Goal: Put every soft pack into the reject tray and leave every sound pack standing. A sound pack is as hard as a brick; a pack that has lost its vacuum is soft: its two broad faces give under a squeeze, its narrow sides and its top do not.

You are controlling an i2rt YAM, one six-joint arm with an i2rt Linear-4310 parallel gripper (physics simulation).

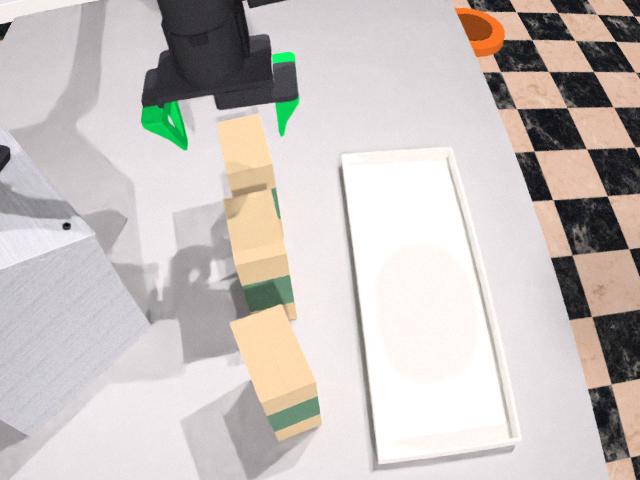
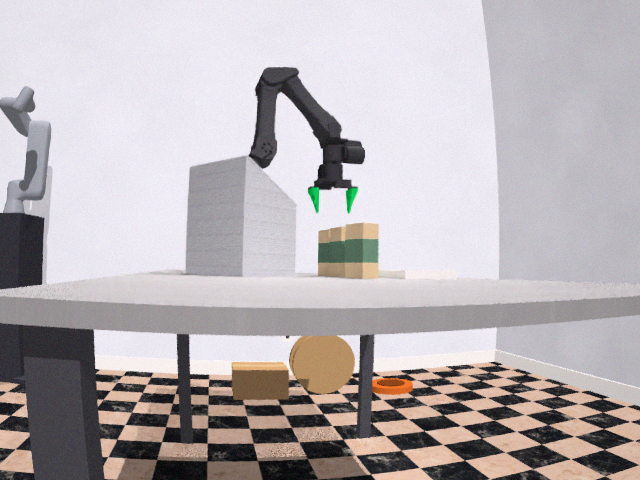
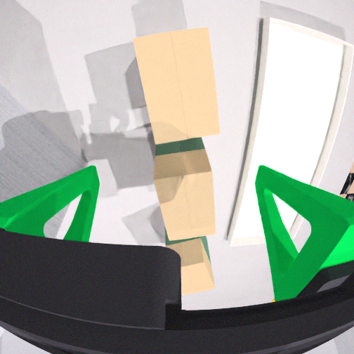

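Note:
Three tan packs with green bands stand upright in a row: the back pack, the middle pack and the front pack, which is turned a little. The white reject tray lies right of the row with no pack in it. My gripper is open and empty, over the back part of the row. Its fingertips hang a little above the pack tops, one to the left and one to the right. Softness cannot be seen.
A large grey block stands left of the packs. On the floor are an orange ring, a brown box and a round tan object. Another pale arm stands at the far left.

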